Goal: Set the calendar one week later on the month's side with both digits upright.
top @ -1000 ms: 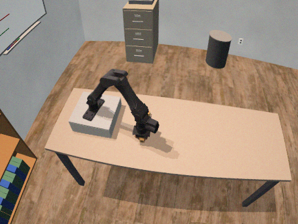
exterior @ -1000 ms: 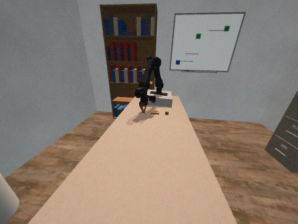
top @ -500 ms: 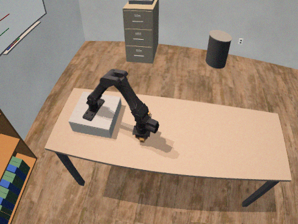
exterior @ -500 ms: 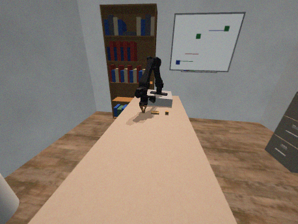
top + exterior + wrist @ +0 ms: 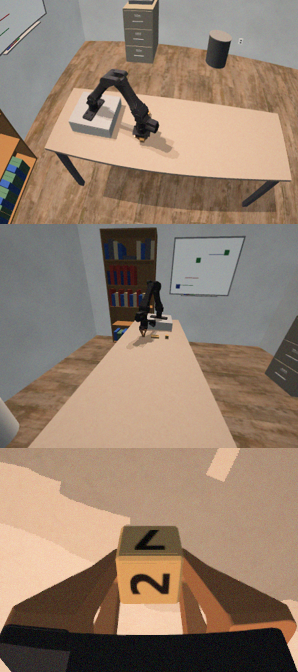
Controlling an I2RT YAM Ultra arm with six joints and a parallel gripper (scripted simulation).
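Right now the wooden digit cube is 40 mm behind my hand and 210 mm to the left of it. Round my hand: calendar tray (20 mm behind, 100 mm to the left, 10 mm below).
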